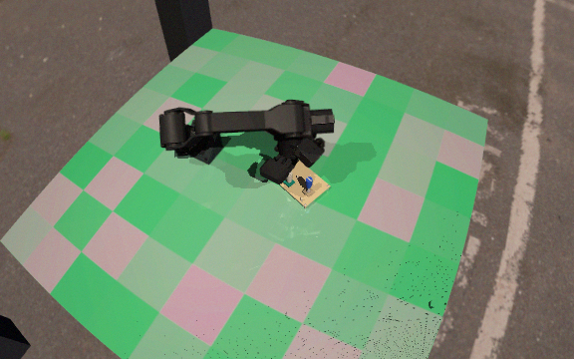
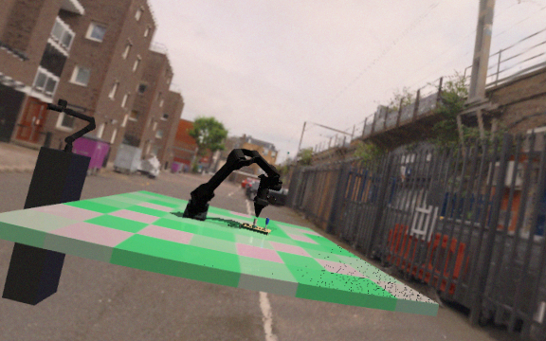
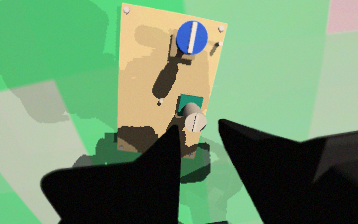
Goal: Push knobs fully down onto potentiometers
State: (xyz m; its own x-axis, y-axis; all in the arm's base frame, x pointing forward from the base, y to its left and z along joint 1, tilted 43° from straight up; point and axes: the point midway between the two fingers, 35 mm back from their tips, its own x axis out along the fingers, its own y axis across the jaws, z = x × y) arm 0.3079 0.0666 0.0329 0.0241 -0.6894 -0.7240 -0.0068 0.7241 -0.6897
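Right now my gripper tip is 20 mm above the white knob. The rest, counted from my gripper tip: blue knob: 60 mm ahead, 10 mm below.
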